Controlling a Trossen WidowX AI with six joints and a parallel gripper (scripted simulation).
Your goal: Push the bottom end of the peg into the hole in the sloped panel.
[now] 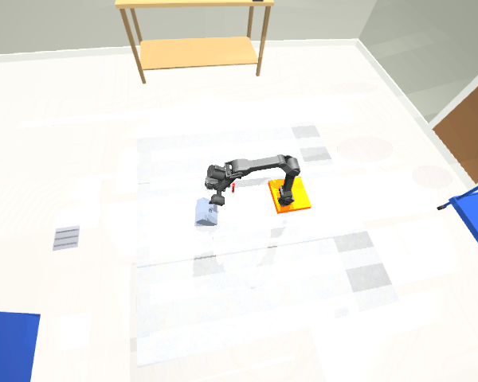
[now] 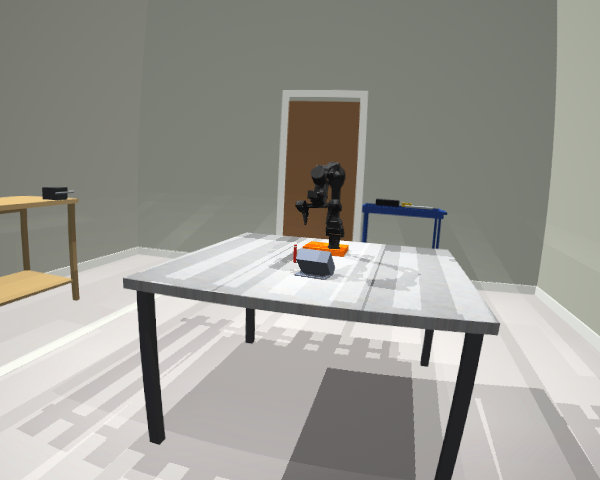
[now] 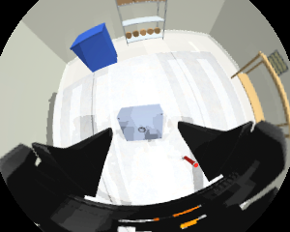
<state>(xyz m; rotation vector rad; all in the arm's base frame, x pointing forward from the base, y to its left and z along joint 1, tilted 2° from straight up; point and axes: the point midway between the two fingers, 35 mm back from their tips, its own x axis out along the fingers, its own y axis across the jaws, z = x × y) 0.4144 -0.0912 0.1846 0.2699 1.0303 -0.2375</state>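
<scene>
My gripper tip is 17 cm past the red peg, 14 cm above it and 9 cm to the left of it. Also, from my gripper tip: sloped panel: 16 cm below, 3 cm ahead, 1 cm to the left.
</scene>
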